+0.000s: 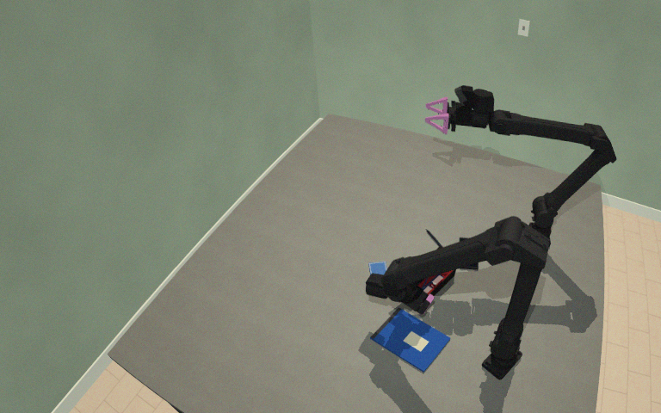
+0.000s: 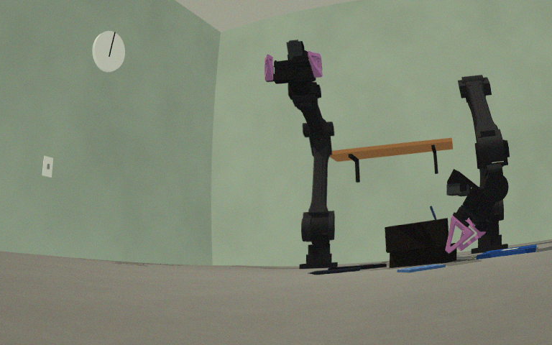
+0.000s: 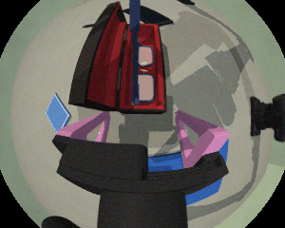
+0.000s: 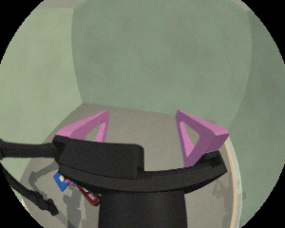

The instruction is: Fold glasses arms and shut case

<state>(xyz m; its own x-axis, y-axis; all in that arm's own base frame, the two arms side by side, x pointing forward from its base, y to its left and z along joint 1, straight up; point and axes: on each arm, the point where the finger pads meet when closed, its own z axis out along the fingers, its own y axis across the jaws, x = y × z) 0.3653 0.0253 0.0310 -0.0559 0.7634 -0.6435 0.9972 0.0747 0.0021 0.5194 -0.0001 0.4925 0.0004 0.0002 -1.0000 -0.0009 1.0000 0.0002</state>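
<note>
Now: the glasses case 14 cm behind my right hand, 25 cm to the left of it and 45 cm below it. Also, from my right hand: small blue card: 4 cm ahead, 28 cm to the left, 49 cm below.
</note>
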